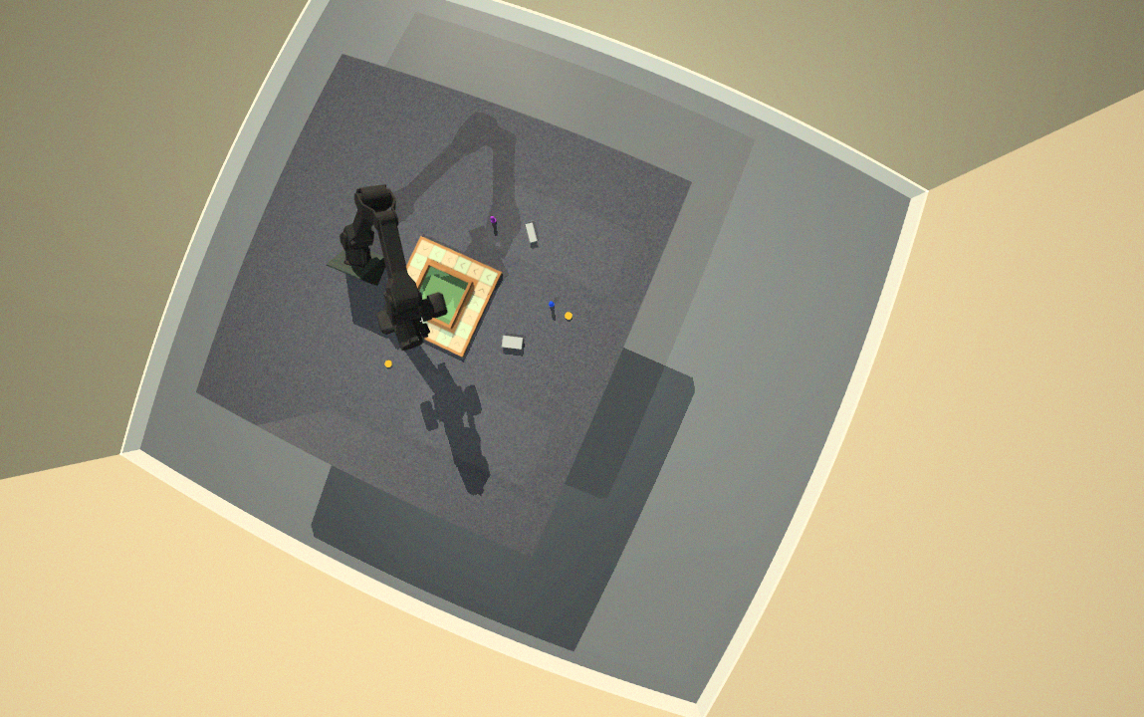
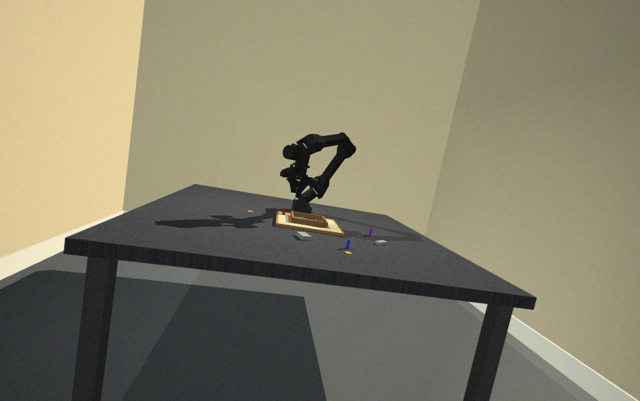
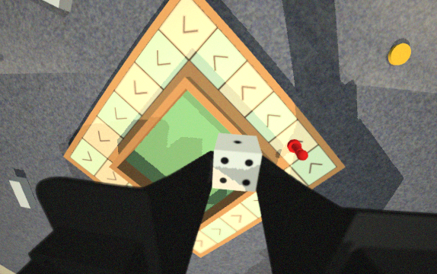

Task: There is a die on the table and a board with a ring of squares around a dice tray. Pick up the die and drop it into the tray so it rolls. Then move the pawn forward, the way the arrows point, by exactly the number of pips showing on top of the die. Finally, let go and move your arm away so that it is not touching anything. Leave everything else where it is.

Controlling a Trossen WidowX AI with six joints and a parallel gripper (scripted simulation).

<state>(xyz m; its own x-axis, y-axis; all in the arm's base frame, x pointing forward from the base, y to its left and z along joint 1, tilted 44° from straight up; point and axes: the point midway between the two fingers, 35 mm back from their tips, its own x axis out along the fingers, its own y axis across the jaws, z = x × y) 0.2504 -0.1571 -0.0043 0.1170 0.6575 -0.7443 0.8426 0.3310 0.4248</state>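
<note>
Right now the red pawn is 8 cm behind my gripper tip, 2 cm to the right of it and 9 cm below it. From my gripper tip the other things lie so: green dice tray: 1 cm ahead, 8 cm to the left, 11 cm below; purple pawn: 10 cm ahead, 35 cm to the left, 10 cm below; white die: right at my gripper tip.
</note>
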